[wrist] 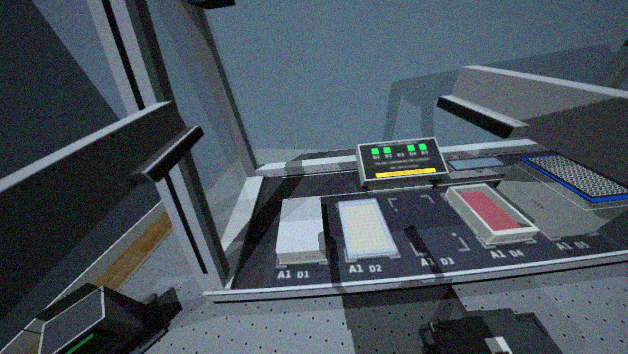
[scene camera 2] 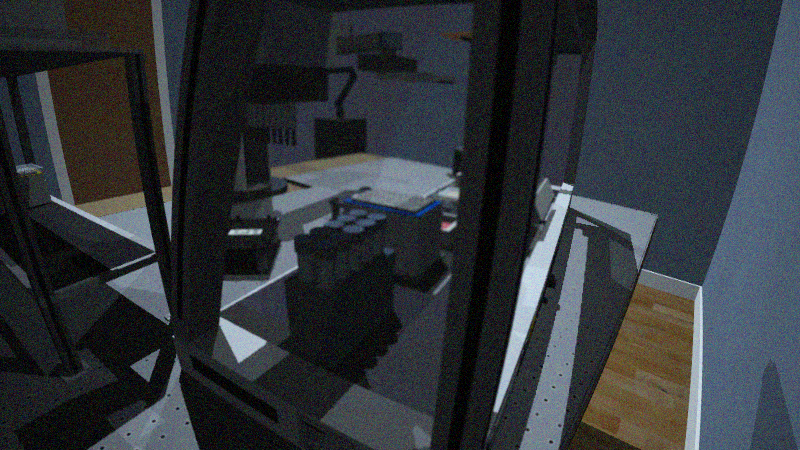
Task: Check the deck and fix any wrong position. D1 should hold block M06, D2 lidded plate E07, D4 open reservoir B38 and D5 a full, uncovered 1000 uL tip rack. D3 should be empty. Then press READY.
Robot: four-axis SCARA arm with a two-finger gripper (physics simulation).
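Places are measured from the arm's base along level axes (x ahead, y left, z up), in millimetres.
Where they show: gripper, fingertip midpoint: (wrist: 319, 100) (scene camera 2: 445, 78).
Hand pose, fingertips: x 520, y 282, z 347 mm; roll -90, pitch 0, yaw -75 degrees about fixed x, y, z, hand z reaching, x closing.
Each offset is from my fingertips to the centre of the thing. "*": to the spot under its first point.
My gripper (wrist: 319, 100) is open and empty, high above the deck (wrist: 320, 290). In the wrist view, a white block @[dx +95, dy +69, dz -265 mm] (wrist: 301, 225) sits at D1 and a pale plate @[dx +120, dy -53, dz -273 mm] (wrist: 368, 227) with a clear edge at D2; their IDs are unreadable. D3 (wrist: 435, 212) is empty between its corner marks. An open reservoir @[dx +171, dy -295, dz -270 mm] (wrist: 490, 210) with red contents is at D4. A blue-edged tip rack (wrist: 580, 175) (scene camera 2: 413, 235) stands at D5, its top a dense grid; whether every tip is present cannot be told. The status panel @[* dx +277, dy -147, dz -222 mm] (wrist: 402, 160) shows green squares for D1, D2, D4 and D5, and a yellow bar.
An upright frame post (wrist: 185, 215) stands left of the deck. A boxy device @[dx -116, dy +340, dz -270 mm] (wrist: 75, 325) with a green display is at the front left, a dark object @[* dx -27, dy -211, dz -284 mm] (wrist: 490, 330) at the front right. A blue-grey flat piece @[* dx +333, dy -357, dz -263 mm] (wrist: 477, 163) lies behind D4. Dark-capped tubes (scene camera 2: 355, 221) show through the enclosure.
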